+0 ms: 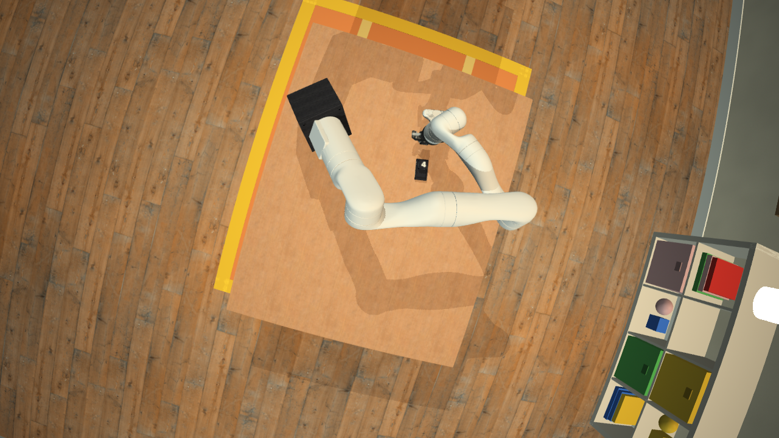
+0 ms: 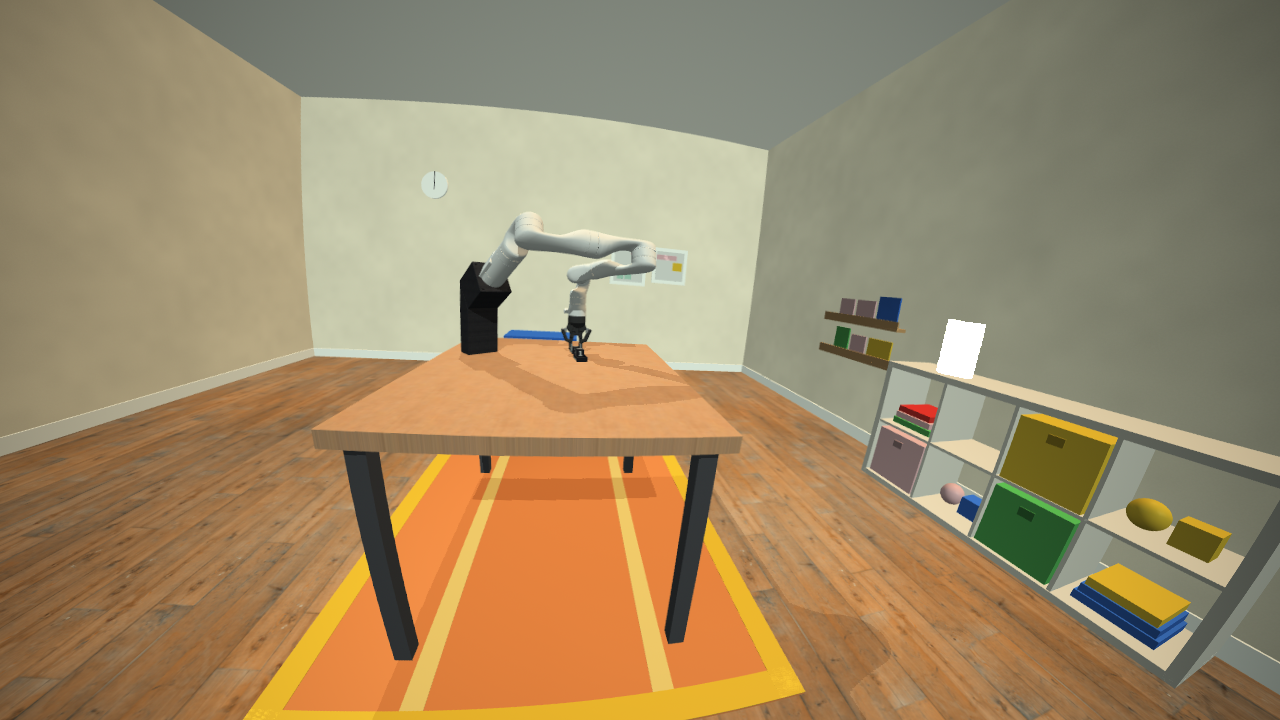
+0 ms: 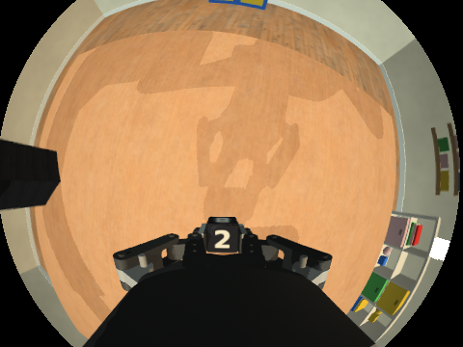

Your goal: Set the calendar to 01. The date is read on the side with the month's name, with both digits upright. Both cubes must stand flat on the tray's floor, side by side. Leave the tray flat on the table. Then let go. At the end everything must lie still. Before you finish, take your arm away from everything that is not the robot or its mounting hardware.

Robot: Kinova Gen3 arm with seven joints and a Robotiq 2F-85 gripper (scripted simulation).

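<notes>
The black calendar tray is 20 mm behind my hand, 110 mm to the right of it and 20 mm below it. Also, from my hand: black digit cube 10 mm below.
</notes>
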